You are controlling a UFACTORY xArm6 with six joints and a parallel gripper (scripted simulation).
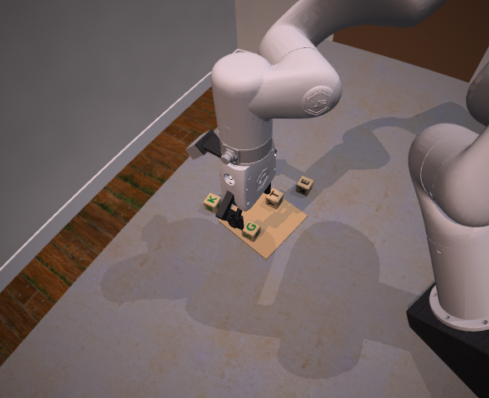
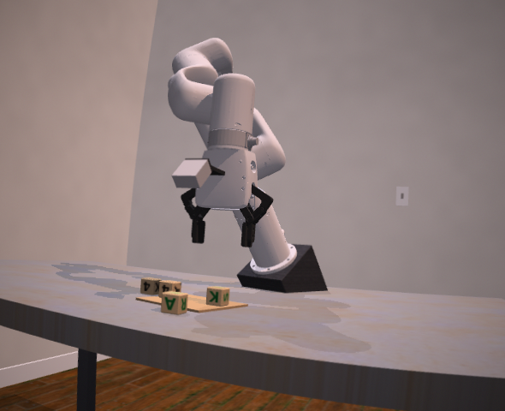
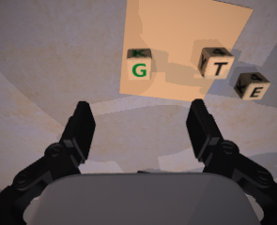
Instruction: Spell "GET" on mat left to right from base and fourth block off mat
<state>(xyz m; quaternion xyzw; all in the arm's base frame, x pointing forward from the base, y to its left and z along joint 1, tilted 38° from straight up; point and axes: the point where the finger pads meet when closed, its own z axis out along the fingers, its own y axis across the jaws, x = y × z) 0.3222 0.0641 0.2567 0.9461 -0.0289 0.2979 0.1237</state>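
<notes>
My hand is 60 mm past the E block, 160 mm to the left of it and 100 mm above it. The rest, counted from my hand: G block: 100 mm below; tan mat: 10 mm behind, 50 mm to the right, 110 mm below; T block: 20 mm behind, 100 mm to the right, 100 mm below.
</notes>
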